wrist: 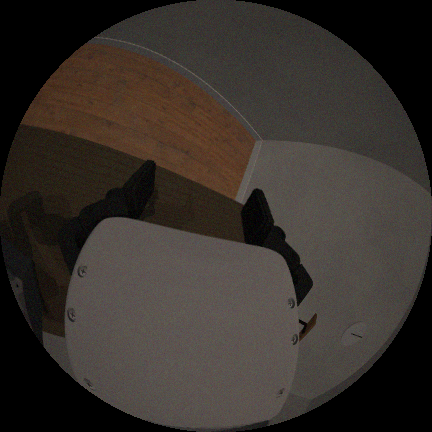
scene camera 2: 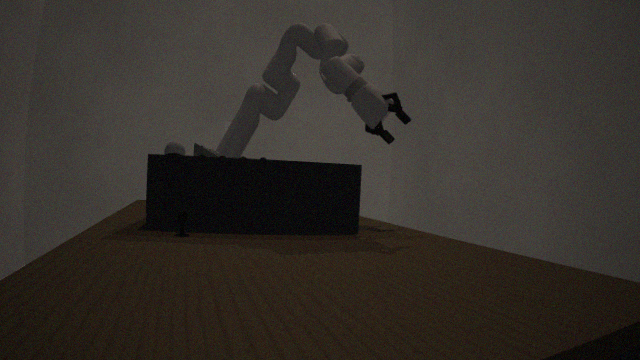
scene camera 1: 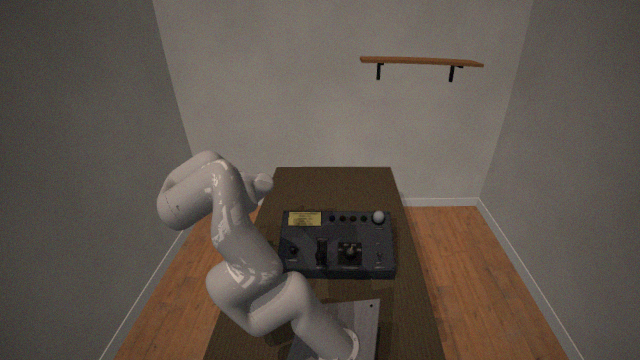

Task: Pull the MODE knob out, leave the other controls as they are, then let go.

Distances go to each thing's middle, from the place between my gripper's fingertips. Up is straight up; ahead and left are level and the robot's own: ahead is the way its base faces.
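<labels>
There is the dark control box (scene camera 2: 184, 193), which is 410 mm to the right of my hand, 90 mm ahead of it and 170 mm below it.
</labels>
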